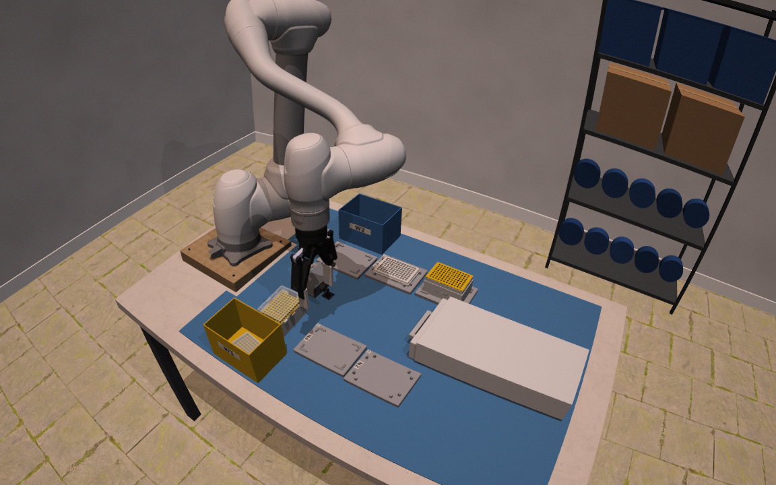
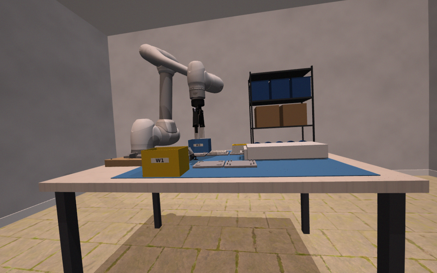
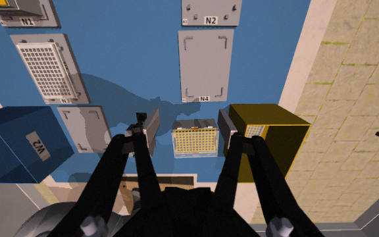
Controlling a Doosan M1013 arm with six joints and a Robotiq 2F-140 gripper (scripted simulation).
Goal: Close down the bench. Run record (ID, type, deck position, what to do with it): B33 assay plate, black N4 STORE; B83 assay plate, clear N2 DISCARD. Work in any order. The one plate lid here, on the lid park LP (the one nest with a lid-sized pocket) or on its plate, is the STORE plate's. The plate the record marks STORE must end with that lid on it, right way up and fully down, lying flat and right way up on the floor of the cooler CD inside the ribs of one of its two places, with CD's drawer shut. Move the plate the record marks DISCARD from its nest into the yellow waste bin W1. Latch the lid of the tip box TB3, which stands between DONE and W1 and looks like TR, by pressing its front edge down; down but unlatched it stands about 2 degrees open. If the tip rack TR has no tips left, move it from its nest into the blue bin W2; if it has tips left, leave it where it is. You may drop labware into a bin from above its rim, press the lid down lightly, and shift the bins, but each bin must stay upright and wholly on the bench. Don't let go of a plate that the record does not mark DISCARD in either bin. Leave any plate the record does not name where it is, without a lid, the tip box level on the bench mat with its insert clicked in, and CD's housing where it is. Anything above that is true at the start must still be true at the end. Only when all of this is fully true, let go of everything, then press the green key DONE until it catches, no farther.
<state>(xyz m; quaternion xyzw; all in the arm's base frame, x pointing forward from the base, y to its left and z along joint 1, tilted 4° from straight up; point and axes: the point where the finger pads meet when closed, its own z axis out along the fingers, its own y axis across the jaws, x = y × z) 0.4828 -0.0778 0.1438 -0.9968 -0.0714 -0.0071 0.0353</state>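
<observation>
Right now the yellow tip rack TR is 17 cm ahead of my hand, 37 cm to the left of it and 12 cm below it. The rest, counted from my hand: nest N4: 6 cm ahead, 3 cm to the right, 17 cm below; then yellow bin W1: 9 cm behind, 20 cm to the right, 14 cm below; then nest N2: 23 cm ahead, 1 cm to the right, 17 cm below.
</observation>
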